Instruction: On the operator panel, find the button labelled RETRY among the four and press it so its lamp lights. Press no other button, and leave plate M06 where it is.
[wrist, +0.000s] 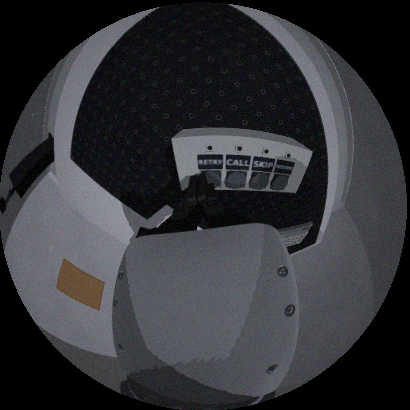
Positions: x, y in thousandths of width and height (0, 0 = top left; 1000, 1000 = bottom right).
Labels:
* my gripper: 489, 450
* operator panel: 499, 362

